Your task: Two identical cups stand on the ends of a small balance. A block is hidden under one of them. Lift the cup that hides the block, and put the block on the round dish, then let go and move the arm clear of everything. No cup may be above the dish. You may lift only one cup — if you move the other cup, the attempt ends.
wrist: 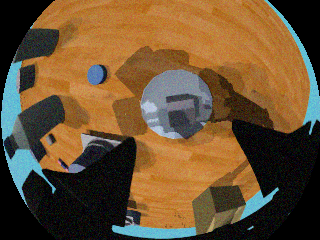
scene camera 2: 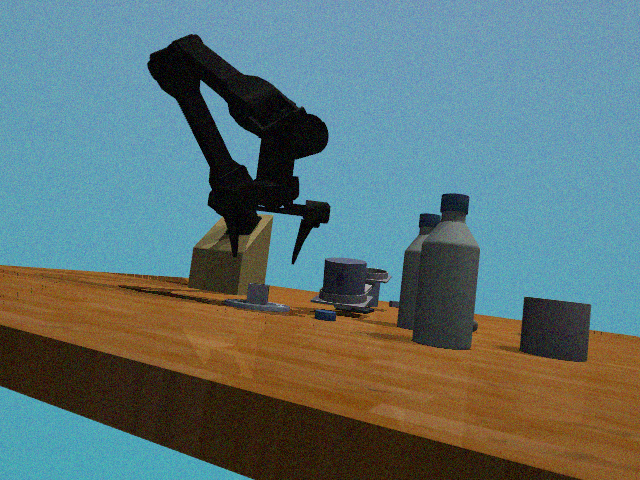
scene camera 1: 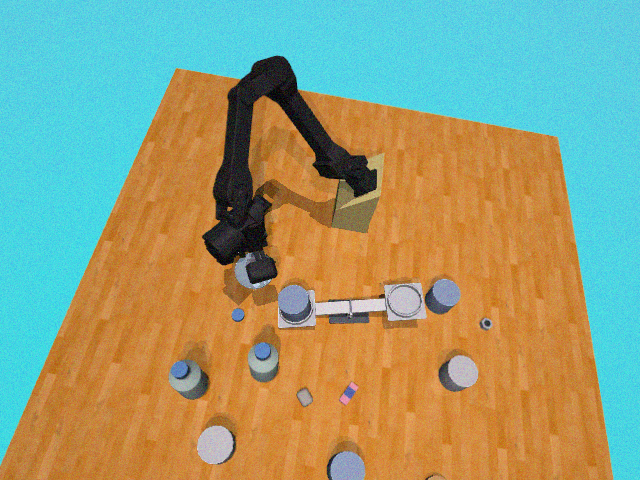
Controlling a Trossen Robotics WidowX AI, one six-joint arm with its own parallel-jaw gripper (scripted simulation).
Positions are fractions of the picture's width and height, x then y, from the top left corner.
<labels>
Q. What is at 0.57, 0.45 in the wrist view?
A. A grey-blue block.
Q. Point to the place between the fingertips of my gripper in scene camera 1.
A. At 0.40, 0.54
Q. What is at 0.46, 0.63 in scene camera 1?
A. A cup.
</labels>
